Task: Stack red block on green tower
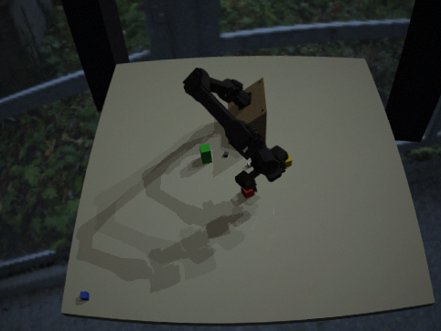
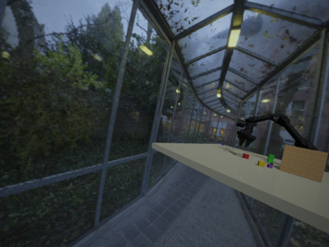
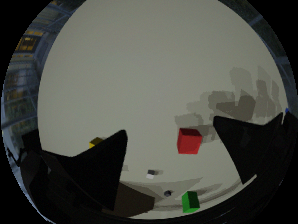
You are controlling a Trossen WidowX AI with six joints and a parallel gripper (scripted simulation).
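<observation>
Right now the red block is 2 cm behind my gripper tip, 6 cm to the right of it and 8 cm below it. Also, from my gripper tip: small white cube (15 cm behind, 6 cm to the right, 9 cm below); purple cube (20 cm behind, 2 cm to the left, 9 cm below); yellow cube (16 cm behind, 8 cm to the left, 8 cm below).
</observation>
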